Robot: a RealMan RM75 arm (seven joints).
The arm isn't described. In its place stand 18 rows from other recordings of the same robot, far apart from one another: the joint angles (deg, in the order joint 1, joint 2, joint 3, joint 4, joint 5, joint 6, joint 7), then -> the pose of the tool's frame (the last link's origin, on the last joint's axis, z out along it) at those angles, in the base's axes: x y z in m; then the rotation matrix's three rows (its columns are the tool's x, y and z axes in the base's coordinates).
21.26, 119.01, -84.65, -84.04, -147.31, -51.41, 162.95 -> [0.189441, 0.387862, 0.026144], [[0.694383, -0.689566, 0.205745], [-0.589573, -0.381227, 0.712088], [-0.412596, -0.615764, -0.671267]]
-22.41, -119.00, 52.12, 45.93, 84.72, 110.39, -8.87 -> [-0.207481, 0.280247, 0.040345], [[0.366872, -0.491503, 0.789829], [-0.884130, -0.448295, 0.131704], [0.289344, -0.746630, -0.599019]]
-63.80, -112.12, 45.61, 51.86, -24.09, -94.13, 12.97 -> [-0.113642, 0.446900, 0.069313], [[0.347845, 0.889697, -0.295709], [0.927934, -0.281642, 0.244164], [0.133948, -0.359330, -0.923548]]
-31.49, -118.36, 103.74, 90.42, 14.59, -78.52, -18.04 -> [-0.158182, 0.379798, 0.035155], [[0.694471, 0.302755, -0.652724], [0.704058, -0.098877, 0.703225], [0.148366, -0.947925, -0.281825]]
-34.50, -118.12, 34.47, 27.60, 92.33, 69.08, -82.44 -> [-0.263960, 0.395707, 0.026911], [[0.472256, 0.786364, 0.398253], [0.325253, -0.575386, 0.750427], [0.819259, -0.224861, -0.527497]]
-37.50, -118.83, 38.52, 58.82, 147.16, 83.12, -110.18 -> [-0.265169, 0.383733, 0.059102], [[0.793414, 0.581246, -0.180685], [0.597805, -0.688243, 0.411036], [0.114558, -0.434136, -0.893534]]
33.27, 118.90, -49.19, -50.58, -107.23, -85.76, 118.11 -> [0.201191, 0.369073, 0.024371], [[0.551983, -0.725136, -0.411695], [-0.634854, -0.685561, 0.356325], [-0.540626, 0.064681, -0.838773]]
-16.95, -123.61, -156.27, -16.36, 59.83, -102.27, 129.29 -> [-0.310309, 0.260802, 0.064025], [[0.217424, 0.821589, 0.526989], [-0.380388, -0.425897, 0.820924], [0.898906, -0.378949, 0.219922]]
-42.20, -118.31, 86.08, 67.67, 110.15, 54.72, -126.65 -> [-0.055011, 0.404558, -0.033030], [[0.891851, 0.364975, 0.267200], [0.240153, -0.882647, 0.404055], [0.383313, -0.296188, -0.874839]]
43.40, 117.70, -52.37, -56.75, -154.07, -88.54, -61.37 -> [0.230058, 0.387850, 0.030801], [[-0.790583, 0.501259, 0.351735], [0.583799, 0.790335, 0.185875], [-0.184817, 0.352292, -0.917460]]
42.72, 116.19, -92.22, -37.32, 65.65, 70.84, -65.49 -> [0.212270, 0.340954, -0.092776], [[0.873110, -0.464519, 0.147989], [-0.461004, -0.885411, -0.059352], [0.158601, -0.016402, -0.987207]]
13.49, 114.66, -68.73, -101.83, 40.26, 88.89, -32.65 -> [0.223459, 0.309492, 0.104313], [[0.703126, -0.621681, 0.345147], [-0.699640, -0.518197, 0.491911], [-0.126958, -0.587354, -0.799310]]
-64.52, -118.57, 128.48, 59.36, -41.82, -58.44, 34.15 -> [-0.048131, 0.344641, -0.154060], [[0.841901, -0.327224, -0.429100], [-0.203497, -0.928983, 0.309160], [-0.499791, -0.172962, -0.848701]]
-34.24, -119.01, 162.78, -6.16, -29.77, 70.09, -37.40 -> [-0.303307, 0.316000, -0.071646], [[0.826668, 0.467463, 0.313207], [0.206654, -0.769948, 0.603717], [0.523368, -0.434348, -0.733094]]
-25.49, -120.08, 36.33, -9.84, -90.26, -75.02, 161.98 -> [-0.300236, 0.239970, -0.110282], [[0.765083, 0.505667, 0.398685], [0.157162, -0.747053, 0.645919], [0.624458, -0.431523, -0.651029]]
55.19, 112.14, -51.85, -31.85, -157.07, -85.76, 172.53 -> [0.231431, 0.399040, 0.008669], [[-0.030454, -0.913039, 0.406734], [-0.999530, 0.026407, -0.015561], [0.003468, -0.407017, -0.913414]]
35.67, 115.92, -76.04, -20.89, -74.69, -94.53, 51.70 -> [0.194556, 0.307673, -0.044408], [[0.720136, -0.014934, -0.693672], [0.025280, -0.998540, 0.047742], [-0.693372, -0.051917, -0.718707]]
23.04, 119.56, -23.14, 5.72, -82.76, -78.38, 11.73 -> [0.319757, 0.273193, -0.056726], [[0.752669, -0.572201, -0.325692], [0.013139, -0.481520, 0.876336], [-0.658268, -0.663871, -0.354908]]
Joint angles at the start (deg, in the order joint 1, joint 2, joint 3, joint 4, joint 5, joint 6, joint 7):
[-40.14, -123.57, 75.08, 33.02, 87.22, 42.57, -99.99]
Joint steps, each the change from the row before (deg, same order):
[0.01, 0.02, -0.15, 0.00, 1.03, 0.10, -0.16]
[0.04, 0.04, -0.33, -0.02, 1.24, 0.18, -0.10]
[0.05, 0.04, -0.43, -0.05, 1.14, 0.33, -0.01]
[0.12, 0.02, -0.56, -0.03, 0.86, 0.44, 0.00]
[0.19, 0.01, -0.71, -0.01, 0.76, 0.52, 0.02]
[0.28, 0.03, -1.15, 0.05, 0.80, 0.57, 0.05]
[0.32, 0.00, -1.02, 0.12, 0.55, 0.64, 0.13]
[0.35, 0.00, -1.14, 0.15, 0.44, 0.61, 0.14]
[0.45, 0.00, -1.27, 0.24, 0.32, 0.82, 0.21]
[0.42, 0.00, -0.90, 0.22, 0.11, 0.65, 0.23]
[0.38, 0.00, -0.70, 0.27, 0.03, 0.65, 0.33]
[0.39, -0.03, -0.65, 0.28, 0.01, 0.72, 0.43]
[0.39, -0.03, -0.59, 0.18, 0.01, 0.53, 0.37]
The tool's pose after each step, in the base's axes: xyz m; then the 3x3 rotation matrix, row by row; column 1 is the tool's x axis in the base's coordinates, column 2 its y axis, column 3 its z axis. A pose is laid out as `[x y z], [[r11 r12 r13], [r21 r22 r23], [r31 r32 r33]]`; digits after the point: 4 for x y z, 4 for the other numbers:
[-0.1852 0.4098 -0.0871], [[0.6390 0.7375 0.2185], [0.5269 -0.6267 0.5741], [0.5603 -0.2517 -0.7891]]
[-0.1874 0.4092 -0.0872], [[0.6491 0.7315 0.2088], [0.5271 -0.6304 0.5699], [0.5485 -0.2598 -0.7948]]
[-0.1895 0.4085 -0.0871], [[0.6576 0.7260 0.2012], [0.5274 -0.6344 0.5652], [0.5380 -0.2656 -0.8001]]
[-0.1916 0.4077 -0.0866], [[0.6610 0.7240 0.1973], [0.5288 -0.6360 0.5620], [0.5323 -0.2672 -0.8033]]
[-0.1939 0.4069 -0.0857], [[0.6614 0.7242 0.1949], [0.5311 -0.6358 0.5601], [0.5296 -0.2669 -0.8052]]
[-0.1971 0.4066 -0.0833], [[0.6579 0.7279 0.1930], [0.5334 -0.6313 0.5630], [0.5317 -0.2674 -0.8036]]
[-0.1996 0.4060 -0.0812], [[0.6537 0.7313 0.1945], [0.5347 -0.6283 0.5651], [0.5354 -0.2654 -0.8018]]
[-0.2022 0.4057 -0.0786], [[0.6471 0.7366 0.1967], [0.5359 -0.6230 0.5698], [0.5422 -0.2633 -0.7979]]
[-0.2050 0.4051 -0.0754], [[0.6386 0.7425 0.2022], [0.5364 -0.6178 0.5750], [0.5519 -0.2587 -0.7928]]
[-0.2072 0.4043 -0.0729], [[0.6317 0.7470 0.2072], [0.5361 -0.6140 0.5792], [0.5599 -0.2548 -0.7884]]
[-0.2086 0.4036 -0.0707], [[0.6280 0.7484 0.2134], [0.5336 -0.6137 0.5820], [0.5665 -0.2516 -0.7847]]
[-0.2098 0.4025 -0.0688], [[0.6257 0.7482 0.2207], [0.5301 -0.6154 0.5834], [0.5723 -0.2480 -0.7816]]
[-0.2116 0.4014 -0.0672], [[0.6225 0.7496 0.2250], [0.5282 -0.6145 0.5859], [0.5775 -0.2459 -0.7785]]

